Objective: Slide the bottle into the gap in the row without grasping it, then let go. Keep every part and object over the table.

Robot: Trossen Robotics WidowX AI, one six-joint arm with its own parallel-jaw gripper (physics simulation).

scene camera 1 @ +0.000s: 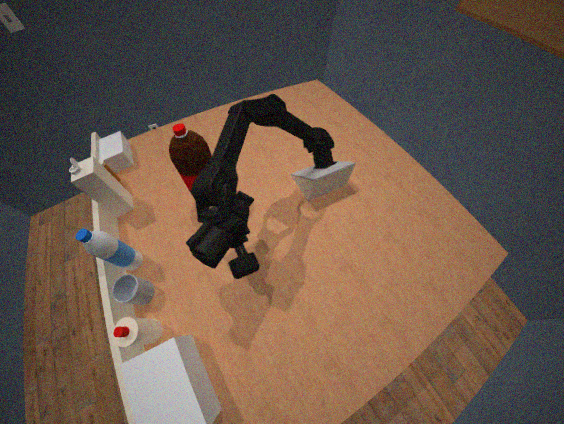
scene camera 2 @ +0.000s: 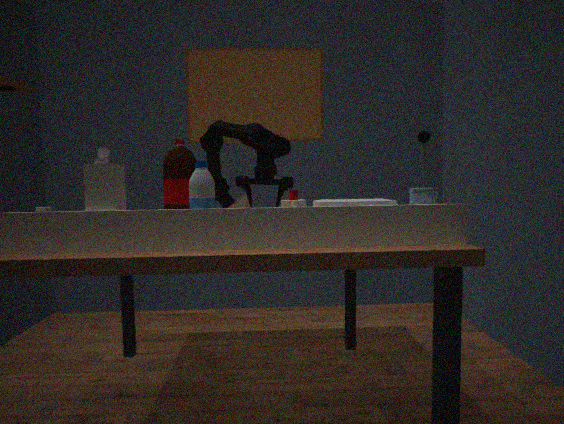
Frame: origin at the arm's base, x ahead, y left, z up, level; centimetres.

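Where they show: gripper, between the fingertips: (scene camera 1: 232, 251); arm's base, origin of its link: (scene camera 1: 325, 165) (scene camera 2: 231, 206).
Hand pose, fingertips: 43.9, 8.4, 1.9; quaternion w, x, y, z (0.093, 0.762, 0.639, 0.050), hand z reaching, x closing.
Note:
Things, the pixels of their centre, and the offset from my fingertips, as dx, dy, dz. Level surfaces: height alone.
- table, height of its surface: dz -7.6
- tissue box, middle of its body: (scene camera 2: 106, 198) (scene camera 1: 101, 185) +24.9, -42.7, +5.2
- clear blue-capped bottle, middle of its body: (scene camera 2: 202, 204) (scene camera 1: 111, 249) +28.2, -19.1, +3.2
- grey cup, middle of its body: (scene camera 1: 134, 290) +29.3, -7.8, -3.3
- white red-capped bottle, middle of its body: (scene camera 2: 293, 217) (scene camera 1: 136, 331) +31.2, +3.6, -0.6
- large white box, middle of its body: (scene camera 2: 352, 221) (scene camera 1: 172, 389) +29.8, +19.7, -2.1
- small white box, middle of its body: (scene camera 1: 116, 152) +19.8, -69.9, -3.6
A large dark bottle with a red cap and red label (scene camera 1: 189, 150) (scene camera 2: 179, 172) stands upright on the table (scene camera 1: 380, 240), out from the row; the arm hides its lower part in scene camera 1. In the row, a gap lies between the tissue box (scene camera 1: 102, 185) (scene camera 2: 105, 187) and the clear blue-capped bottle (scene camera 1: 106, 247) (scene camera 2: 202, 186). My gripper (scene camera 1: 242, 234) (scene camera 2: 264, 200) is open and empty, fingers pointing down and low over the table. It is apart from the dark bottle, to its lower right in scene camera 1; the wall hides its fingertips in scene camera 2.
A grey cup (scene camera 1: 132, 290), a white red-capped bottle (scene camera 1: 145, 330) (scene camera 2: 293, 196) and a large white box (scene camera 1: 160, 385) continue the row. A low pale wall (scene camera 1: 103, 280) (scene camera 2: 300, 227) runs behind it. A small white box (scene camera 1: 116, 150) stands past the tissue box. The arm rises from a pale base (scene camera 1: 325, 181).

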